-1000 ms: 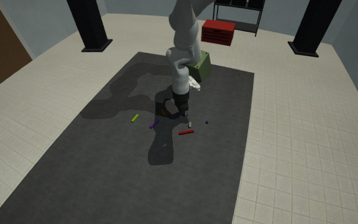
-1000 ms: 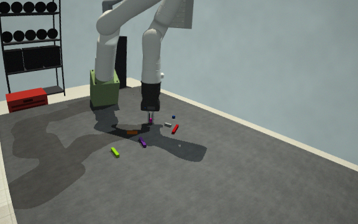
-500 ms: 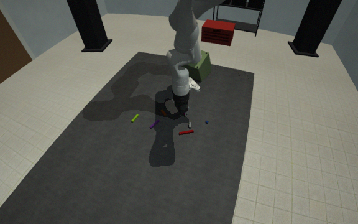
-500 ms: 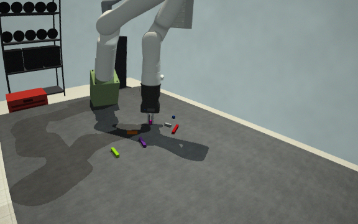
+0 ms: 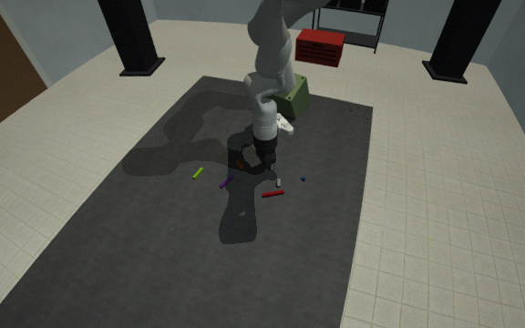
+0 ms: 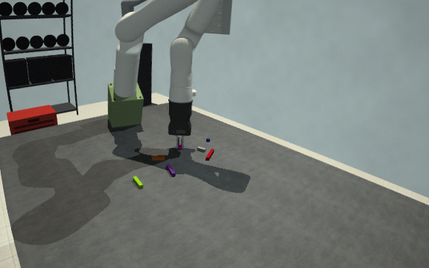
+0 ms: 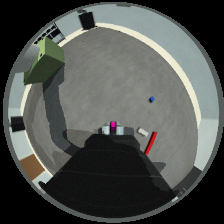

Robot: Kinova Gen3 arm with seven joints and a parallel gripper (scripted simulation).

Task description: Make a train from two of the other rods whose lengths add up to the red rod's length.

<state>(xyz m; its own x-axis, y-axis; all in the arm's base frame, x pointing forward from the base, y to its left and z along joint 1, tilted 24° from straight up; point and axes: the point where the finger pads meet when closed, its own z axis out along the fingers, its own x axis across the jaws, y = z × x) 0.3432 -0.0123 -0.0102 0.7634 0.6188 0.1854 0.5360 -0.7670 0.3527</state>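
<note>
Right now my hand is 1 cm above the magenta rod. The rest, counted from my hand: grey rod (7 cm ahead, 3 cm to the left, 1 cm below); then orange rod (1 cm ahead, 12 cm to the right, 1 cm below); then red rod (12 cm ahead, 2 cm to the left, 1 cm below).
</note>
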